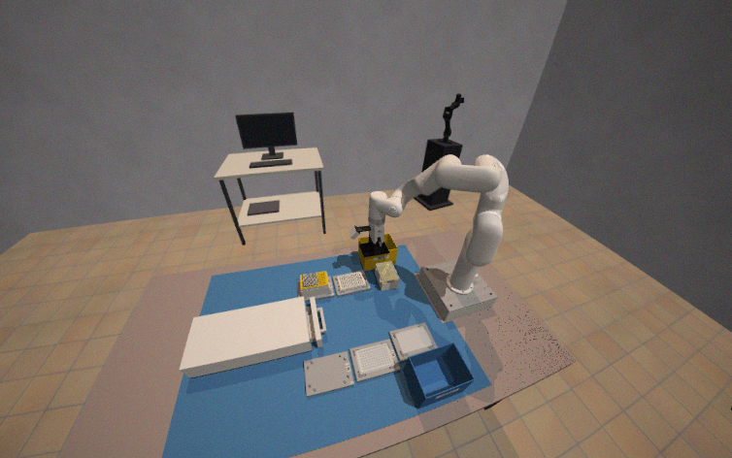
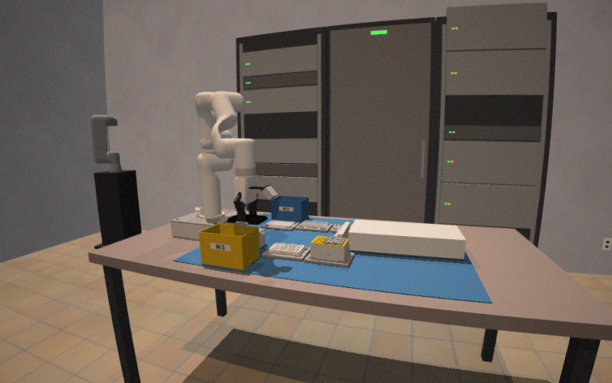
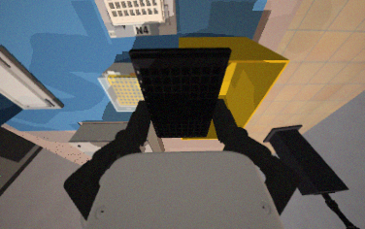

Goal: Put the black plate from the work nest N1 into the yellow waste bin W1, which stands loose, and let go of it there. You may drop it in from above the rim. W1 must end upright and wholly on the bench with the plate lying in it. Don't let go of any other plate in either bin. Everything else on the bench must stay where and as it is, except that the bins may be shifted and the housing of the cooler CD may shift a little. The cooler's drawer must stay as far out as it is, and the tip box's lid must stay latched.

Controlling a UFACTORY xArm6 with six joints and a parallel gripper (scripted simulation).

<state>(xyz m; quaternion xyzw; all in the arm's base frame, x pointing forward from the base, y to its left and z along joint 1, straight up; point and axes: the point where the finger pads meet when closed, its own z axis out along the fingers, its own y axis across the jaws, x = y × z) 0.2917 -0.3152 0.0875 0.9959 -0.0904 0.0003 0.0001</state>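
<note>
Right now the yellow waste bin W1 is 120 mm below my hand, 50 mm to the right of it and 50 mm behind it. Also, from my hand: drawer 480 mm ahead, 170 mm to the left, 140 mm below; then yellow tip box 300 mm ahead, 110 mm below; then black plate 10 mm below.
</note>
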